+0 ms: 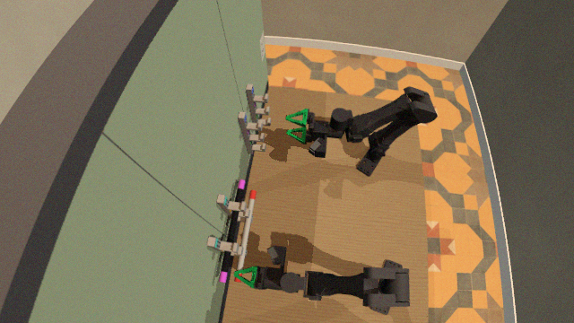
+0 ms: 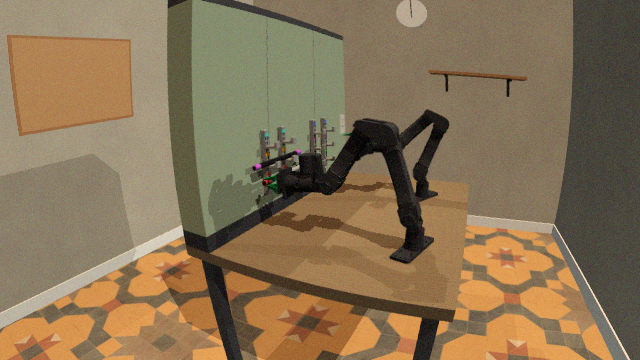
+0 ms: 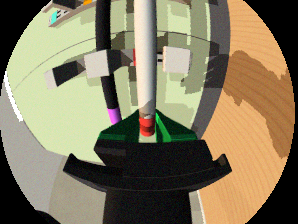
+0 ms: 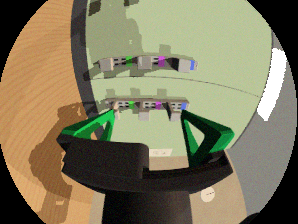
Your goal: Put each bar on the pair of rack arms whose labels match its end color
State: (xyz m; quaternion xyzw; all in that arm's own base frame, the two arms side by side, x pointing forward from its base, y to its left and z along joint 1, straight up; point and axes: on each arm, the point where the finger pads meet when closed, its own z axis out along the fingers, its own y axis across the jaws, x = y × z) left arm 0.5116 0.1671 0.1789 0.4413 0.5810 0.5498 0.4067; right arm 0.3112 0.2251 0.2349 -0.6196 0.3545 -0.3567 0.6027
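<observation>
The bar lies 20 mm ahead of my left hand, 140 mm to the right of it and 50 mm above it. The rest, counted from my left hand: green wall panel: 90 mm ahead, 330 mm to the right, 250 mm above.
</observation>
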